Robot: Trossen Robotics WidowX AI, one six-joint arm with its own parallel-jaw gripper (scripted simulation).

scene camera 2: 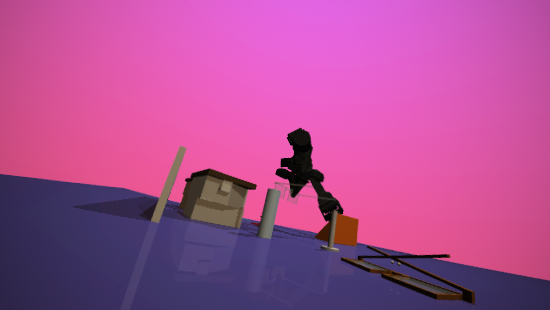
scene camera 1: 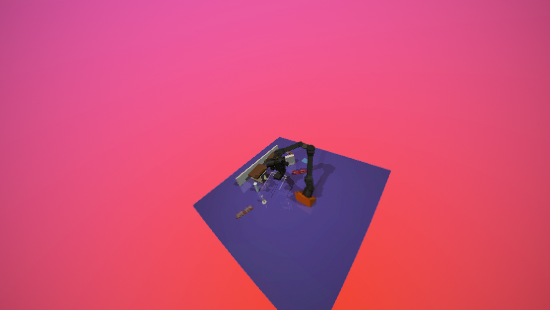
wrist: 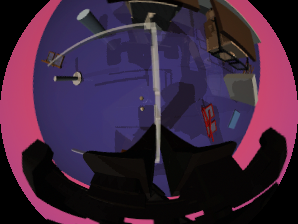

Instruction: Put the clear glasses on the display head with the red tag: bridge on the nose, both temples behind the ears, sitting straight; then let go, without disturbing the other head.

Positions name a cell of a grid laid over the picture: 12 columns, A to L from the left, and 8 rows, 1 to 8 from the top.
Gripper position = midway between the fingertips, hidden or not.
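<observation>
Gripper (scene camera 2: G6) (wrist: G5), in the wrist view too. Grey shape (wrist: J4). Scene camera 2 does not show the shape, hidden by a display head.
</observation>
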